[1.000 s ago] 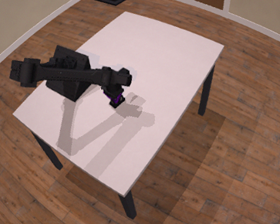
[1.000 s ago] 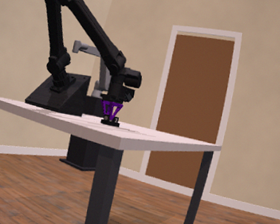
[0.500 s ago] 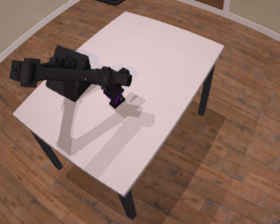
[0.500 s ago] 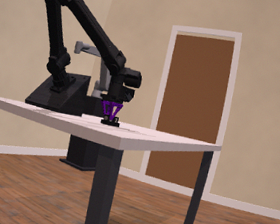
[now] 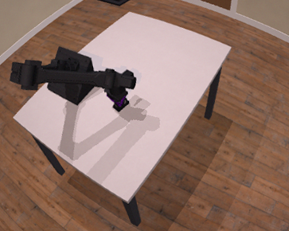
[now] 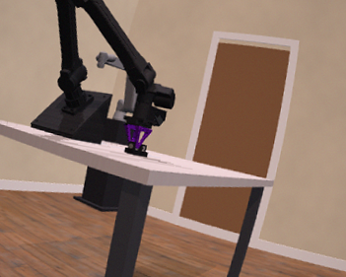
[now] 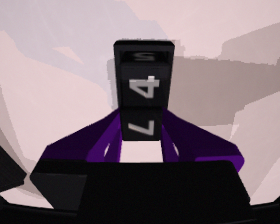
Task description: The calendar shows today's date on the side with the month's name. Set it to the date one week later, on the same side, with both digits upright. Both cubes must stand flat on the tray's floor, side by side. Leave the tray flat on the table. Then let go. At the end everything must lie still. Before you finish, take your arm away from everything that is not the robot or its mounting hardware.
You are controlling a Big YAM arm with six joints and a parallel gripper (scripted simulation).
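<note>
My gripper is now right at the black date cube. From my hand the other things lie so: black tray 2 cm to the left, 2 cm below.
</note>
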